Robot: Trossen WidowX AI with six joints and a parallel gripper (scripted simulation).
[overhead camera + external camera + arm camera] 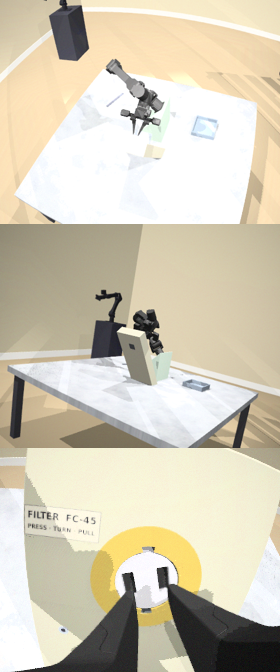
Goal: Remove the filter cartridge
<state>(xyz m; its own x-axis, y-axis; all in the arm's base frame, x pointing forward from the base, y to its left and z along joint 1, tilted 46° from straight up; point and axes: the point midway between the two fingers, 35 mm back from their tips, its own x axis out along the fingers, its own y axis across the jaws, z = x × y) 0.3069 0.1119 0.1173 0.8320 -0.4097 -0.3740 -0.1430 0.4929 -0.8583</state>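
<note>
The round filter cartridge lies 3 cm ahead of my gripper tip and 3 cm below it. From my gripper tip the other things lie so: tray 40 cm behind, 29 cm to the left, 29 cm below.
</note>
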